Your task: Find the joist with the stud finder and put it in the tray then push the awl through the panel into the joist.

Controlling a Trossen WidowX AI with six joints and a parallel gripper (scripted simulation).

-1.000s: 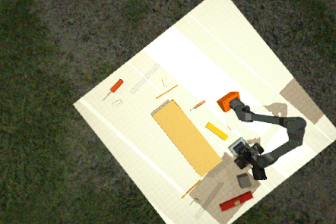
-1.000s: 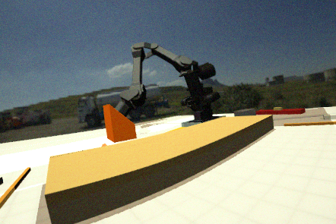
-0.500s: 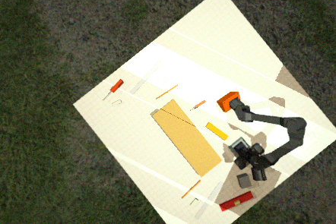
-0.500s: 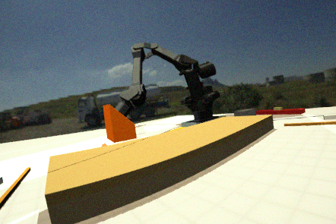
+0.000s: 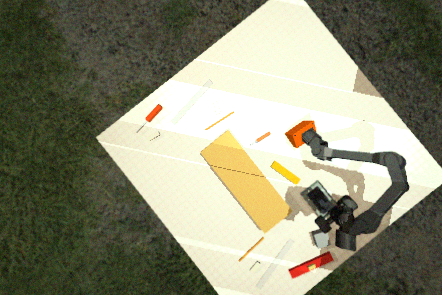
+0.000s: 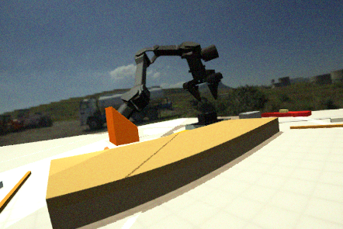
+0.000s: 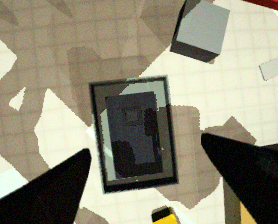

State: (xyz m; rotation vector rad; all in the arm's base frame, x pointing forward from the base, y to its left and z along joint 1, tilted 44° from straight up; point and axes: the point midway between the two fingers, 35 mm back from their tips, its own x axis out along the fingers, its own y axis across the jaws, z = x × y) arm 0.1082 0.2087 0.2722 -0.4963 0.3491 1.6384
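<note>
Right now my gripper tip is 43 cm to the left of the awl, 11 cm short of it and 11 cm above it. Also, from my gripper tip: pale teal tray (10 cm below, 1 cm to the right, 1 cm behind); stud finder (7 cm below, 1 cm to the left, 1 cm behind); grey block (15 cm to the left, 10 cm below, 9 cm ahead).
</note>
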